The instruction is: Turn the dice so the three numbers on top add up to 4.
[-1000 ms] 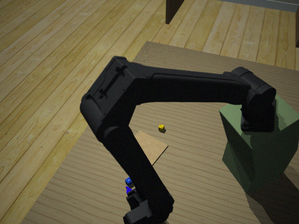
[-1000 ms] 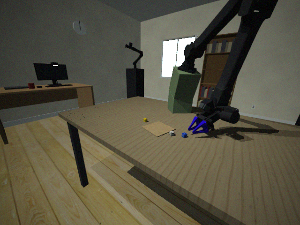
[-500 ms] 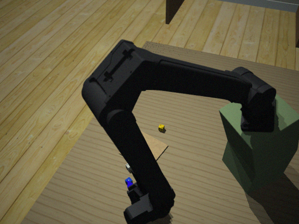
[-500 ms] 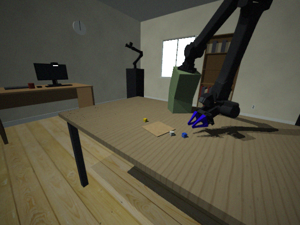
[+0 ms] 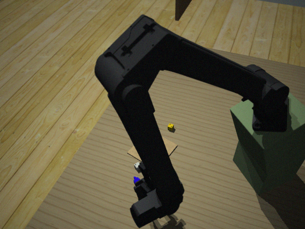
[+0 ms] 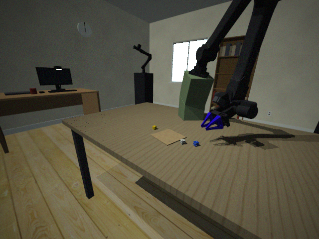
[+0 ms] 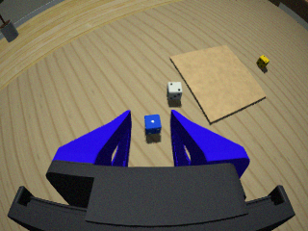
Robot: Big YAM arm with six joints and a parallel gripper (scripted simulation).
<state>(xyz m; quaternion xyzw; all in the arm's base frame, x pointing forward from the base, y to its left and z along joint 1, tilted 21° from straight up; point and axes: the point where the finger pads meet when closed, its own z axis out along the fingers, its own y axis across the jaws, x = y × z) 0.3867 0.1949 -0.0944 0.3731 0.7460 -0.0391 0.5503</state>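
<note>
Now: hand 80 mm above the blue die, 30 mm short of it and 20 mm to the left of it. Round my hand: tan mat (180 mm to the right, 90 mm below, 20 mm ahead); yellow die (300 mm to the right, 80 mm below, 10 mm behind); white die (80 mm to the right, 80 mm below, 50 mm ahead).
</note>
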